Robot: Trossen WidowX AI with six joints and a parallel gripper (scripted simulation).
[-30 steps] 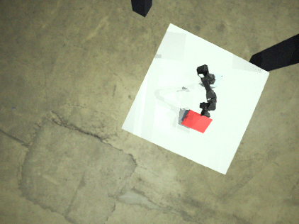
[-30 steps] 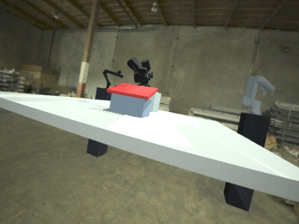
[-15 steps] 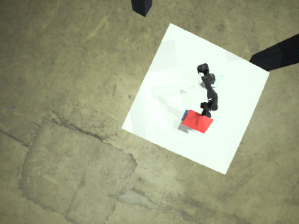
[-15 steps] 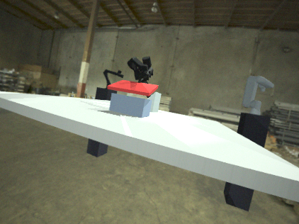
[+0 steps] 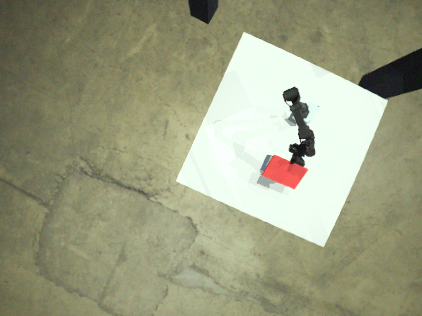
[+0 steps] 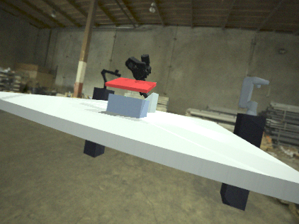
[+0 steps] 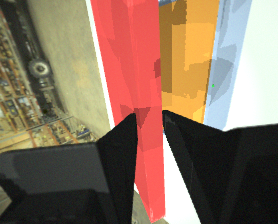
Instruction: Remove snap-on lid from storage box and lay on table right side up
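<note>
The red lid is 7 cm ahead of my gripper tip, 1 cm to the left of it and 3 cm below it. Round my gripper tip: storage box: 6 cm ahead, 16 cm below.
</note>
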